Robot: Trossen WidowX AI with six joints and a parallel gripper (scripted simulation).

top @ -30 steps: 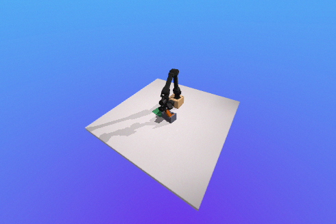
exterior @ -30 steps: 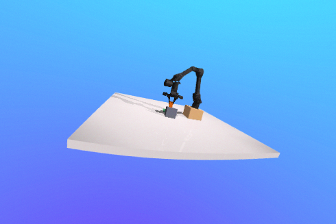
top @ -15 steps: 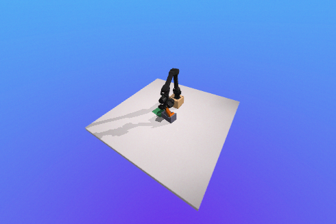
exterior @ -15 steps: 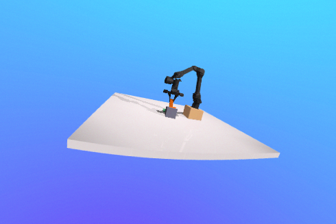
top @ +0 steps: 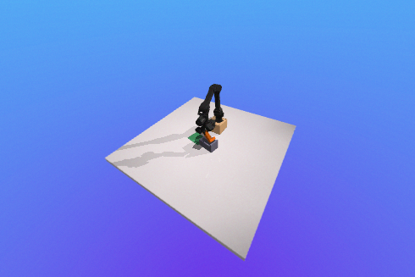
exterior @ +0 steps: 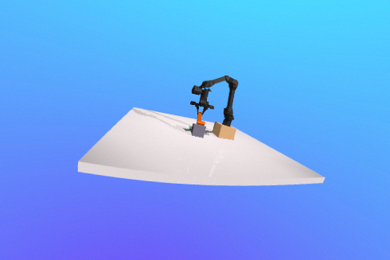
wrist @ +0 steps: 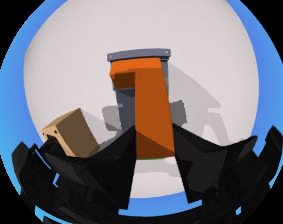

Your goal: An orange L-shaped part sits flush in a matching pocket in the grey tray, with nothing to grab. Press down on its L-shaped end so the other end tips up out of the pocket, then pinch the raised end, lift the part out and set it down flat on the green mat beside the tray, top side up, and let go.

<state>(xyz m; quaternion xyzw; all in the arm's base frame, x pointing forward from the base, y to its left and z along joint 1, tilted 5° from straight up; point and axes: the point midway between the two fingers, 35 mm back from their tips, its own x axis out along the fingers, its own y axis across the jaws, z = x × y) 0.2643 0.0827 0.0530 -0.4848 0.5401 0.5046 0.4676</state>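
Now: the green mat 2 cm behind my gripper tip, 14 cm to the right of it and 16 cm below it. The rest, counted from my gripper tip: orange L-shaped part (1 cm behind, 3 cm to the left, 3 cm below).
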